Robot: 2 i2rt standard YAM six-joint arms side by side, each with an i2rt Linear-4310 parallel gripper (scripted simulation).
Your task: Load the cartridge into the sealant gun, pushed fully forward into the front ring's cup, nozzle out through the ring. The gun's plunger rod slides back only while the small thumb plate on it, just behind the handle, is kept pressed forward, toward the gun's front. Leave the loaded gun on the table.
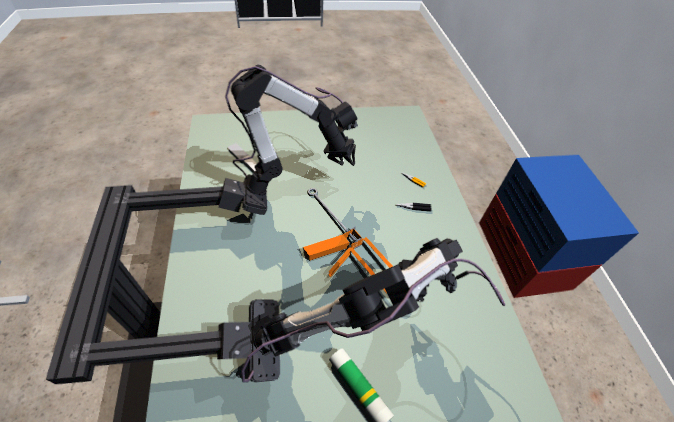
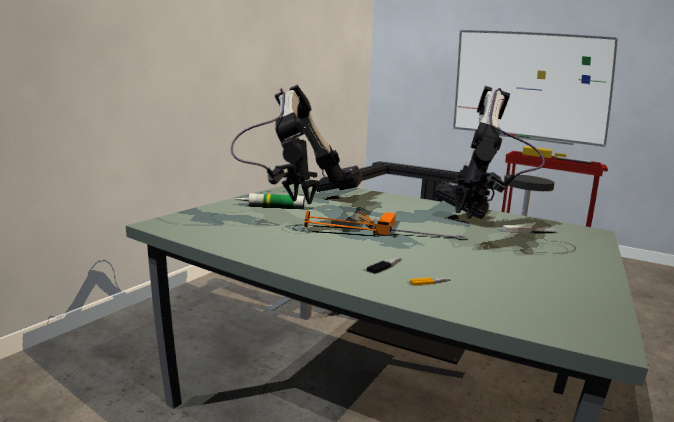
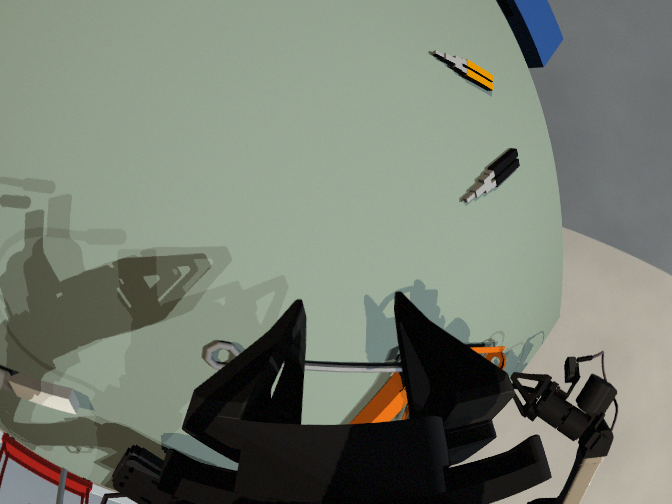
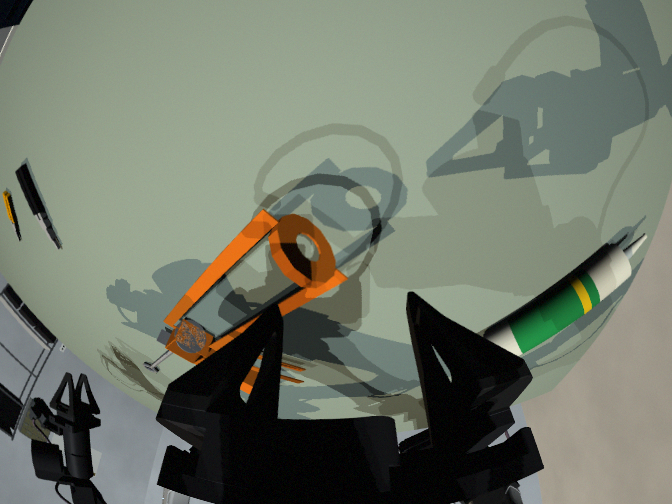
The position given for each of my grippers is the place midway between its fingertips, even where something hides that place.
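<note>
An orange sealant gun is part of this scene for me, at point(image 1: 338, 243), point(image 2: 383, 226) and point(image 4: 312, 275). I see a cartridge point(image 2: 263, 200), point(image 4: 585, 289) as well. There is a black-handled tool point(image 3: 502, 168), and I also see a yellow-handled tool point(image 3: 469, 70). As for my own hands, I find my left gripper point(image 1: 348, 164), point(image 2: 462, 215), point(image 3: 349, 304) and point(image 4: 76, 373), and my right gripper point(image 2: 302, 202) is visible too.
</note>
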